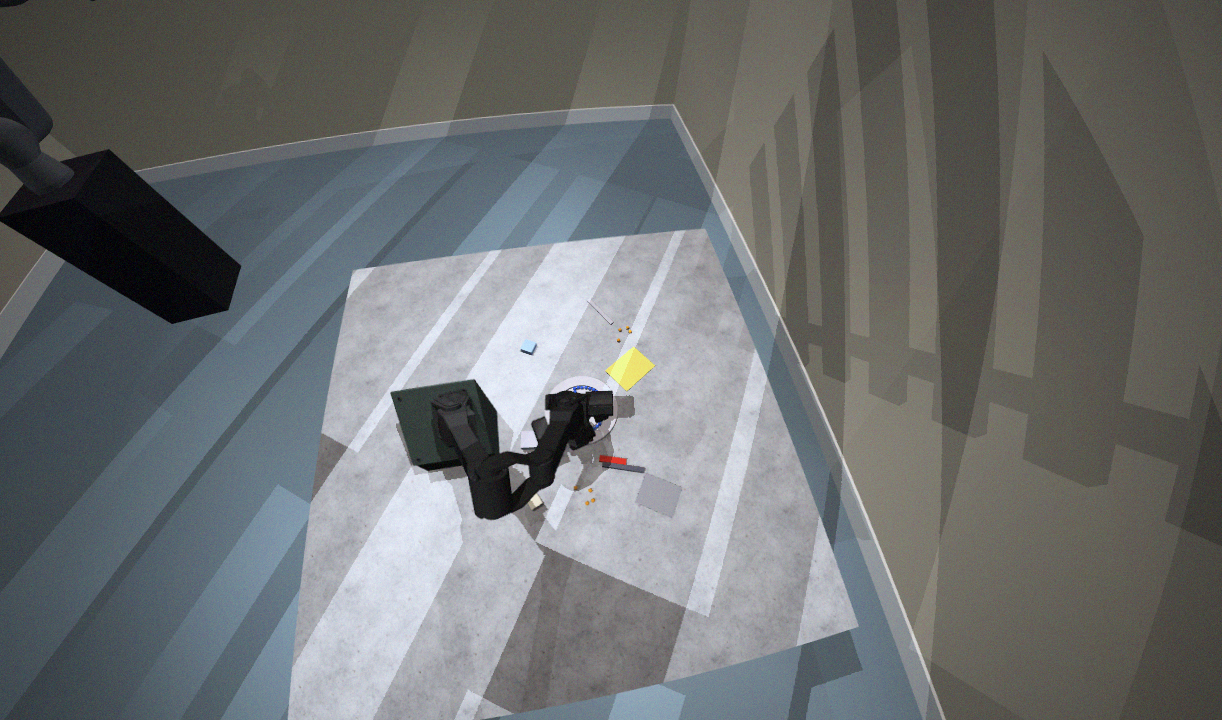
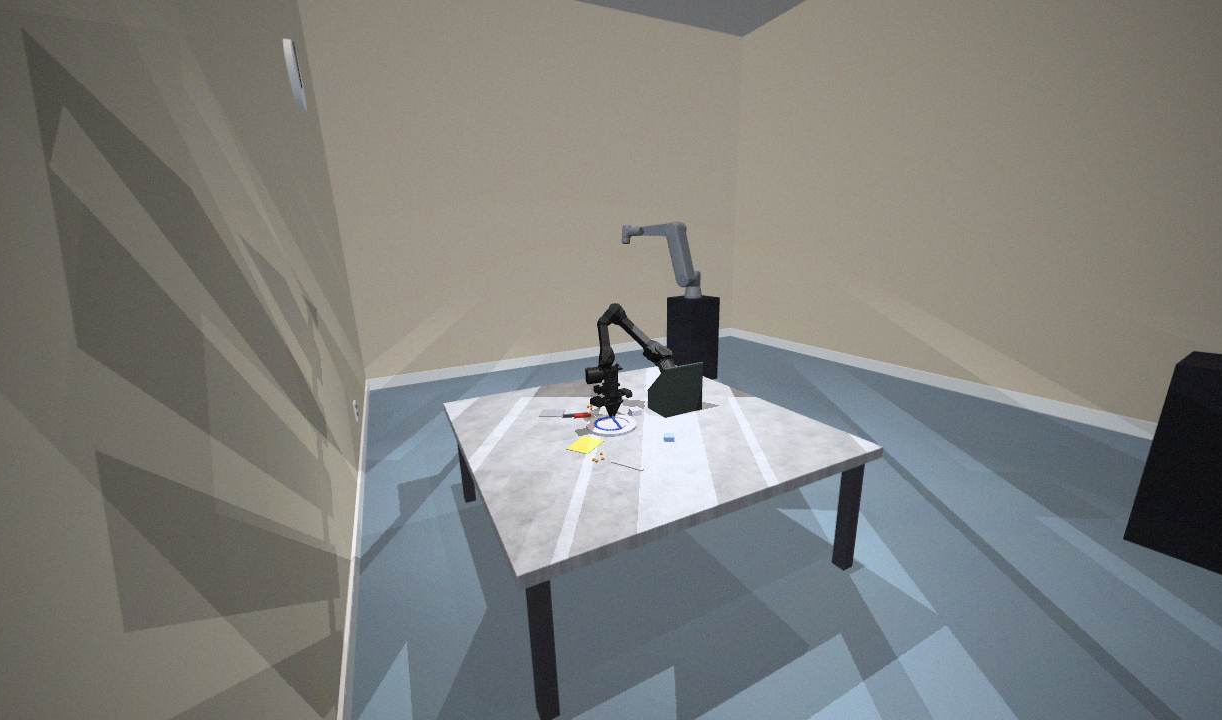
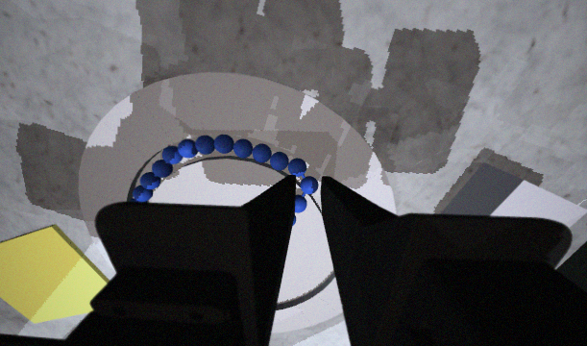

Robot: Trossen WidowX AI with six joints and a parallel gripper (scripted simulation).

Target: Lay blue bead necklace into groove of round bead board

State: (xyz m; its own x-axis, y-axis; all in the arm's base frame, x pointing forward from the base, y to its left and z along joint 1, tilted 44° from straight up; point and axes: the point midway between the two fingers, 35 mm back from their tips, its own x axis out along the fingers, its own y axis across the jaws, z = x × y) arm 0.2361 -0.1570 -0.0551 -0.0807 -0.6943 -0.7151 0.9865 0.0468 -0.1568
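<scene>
My gripper tip is now 5 cm to the right of the round white bead board, 4 cm short of it and 1 cm above it. From my gripper tip the other things lie so: cream cube: 16 cm to the right, 13 cm behind; then yellow sheet: 21 cm ahead, 14 cm to the left, 1 cm below; then grey tool: 12 cm to the right, 9 cm ahead, 1 cm below.
</scene>
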